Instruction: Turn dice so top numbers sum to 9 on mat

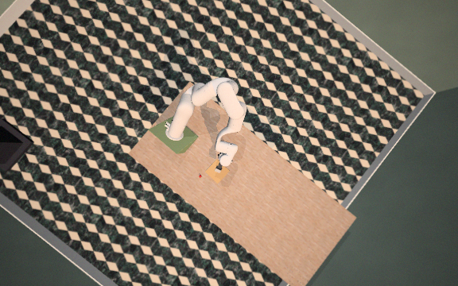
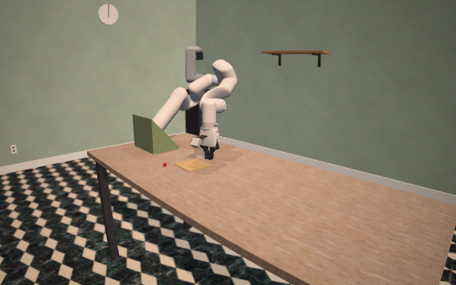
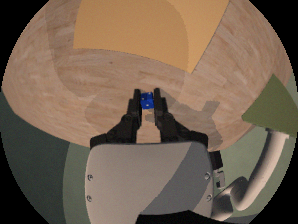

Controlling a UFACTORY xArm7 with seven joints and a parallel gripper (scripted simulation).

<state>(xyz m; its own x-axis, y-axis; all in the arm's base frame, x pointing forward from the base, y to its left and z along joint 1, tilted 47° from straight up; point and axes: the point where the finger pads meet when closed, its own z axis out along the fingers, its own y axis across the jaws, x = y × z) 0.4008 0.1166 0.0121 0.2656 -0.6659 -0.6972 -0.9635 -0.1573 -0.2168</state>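
Now: hand 10 mm above the blue die. Also, from my hand: black die 60 mm behind, 50 mm to the left, 10 mm below; then tan mat 20 mm ahead, 130 mm to the right, 20 mm below; then red die 60 mm behind, 240 mm to the right, 10 mm below.
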